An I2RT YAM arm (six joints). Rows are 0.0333 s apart.
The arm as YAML. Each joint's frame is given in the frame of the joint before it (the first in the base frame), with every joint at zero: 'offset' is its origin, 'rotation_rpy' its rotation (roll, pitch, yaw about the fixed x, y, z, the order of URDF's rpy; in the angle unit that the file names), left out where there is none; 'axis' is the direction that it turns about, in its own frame. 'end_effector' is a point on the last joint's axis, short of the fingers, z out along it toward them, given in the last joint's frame.
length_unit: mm
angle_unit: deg
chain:
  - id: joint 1
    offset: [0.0, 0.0, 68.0]
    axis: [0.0, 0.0, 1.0]
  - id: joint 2
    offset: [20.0, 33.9, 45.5]
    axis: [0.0, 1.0, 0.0]
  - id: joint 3
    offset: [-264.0, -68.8, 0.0]
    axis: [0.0, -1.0, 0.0]
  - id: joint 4
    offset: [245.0, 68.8, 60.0]
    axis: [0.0, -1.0, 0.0]
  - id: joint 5
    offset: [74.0, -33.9, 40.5]
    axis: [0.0, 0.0, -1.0]
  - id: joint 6
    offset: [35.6, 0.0, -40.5]
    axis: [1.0, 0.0, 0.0]
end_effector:
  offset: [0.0, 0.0, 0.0]
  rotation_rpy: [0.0, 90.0, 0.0]
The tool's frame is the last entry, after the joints.
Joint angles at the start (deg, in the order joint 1, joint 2, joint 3, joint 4, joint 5, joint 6):
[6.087, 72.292, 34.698, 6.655, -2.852, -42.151]
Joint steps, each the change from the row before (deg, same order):
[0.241, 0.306, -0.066, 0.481, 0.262, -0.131]
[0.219, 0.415, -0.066, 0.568, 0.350, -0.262]
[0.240, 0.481, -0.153, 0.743, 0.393, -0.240]
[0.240, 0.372, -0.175, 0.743, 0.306, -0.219]
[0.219, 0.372, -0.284, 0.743, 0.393, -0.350]
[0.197, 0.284, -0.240, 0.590, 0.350, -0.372]
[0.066, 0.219, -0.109, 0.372, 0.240, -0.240]
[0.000, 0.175, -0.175, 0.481, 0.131, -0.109]
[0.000, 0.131, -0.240, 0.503, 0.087, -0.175]
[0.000, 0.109, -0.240, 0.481, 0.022, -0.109]
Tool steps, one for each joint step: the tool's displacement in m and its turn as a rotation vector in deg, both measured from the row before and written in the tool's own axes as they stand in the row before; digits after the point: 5 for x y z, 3 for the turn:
[-0.00033, 0.00091, 0.00118, 0.110, -0.039, -0.260]
[-0.00011, 0.00089, 0.00155, 0.175, 0.048, -0.378]
[0.00015, 0.00123, 0.00181, 0.208, 0.050, -0.366]
[-0.00003, 0.00118, 0.00141, 0.204, -0.073, -0.347]
[0.00057, 0.00155, 0.00142, 0.207, 0.078, -0.463]
[0.00043, 0.00135, 0.00107, 0.175, 0.077, -0.473]
[0.00036, 0.00055, 0.00079, 0.162, 0.095, -0.274]
[0.00057, 0.00043, 0.00064, 0.185, -0.003, -0.110]
[0.00072, 0.00062, 0.00049, 0.154, -0.034, -0.176]
[0.00068, 0.00064, 0.00040, 0.108, -0.079, -0.110]

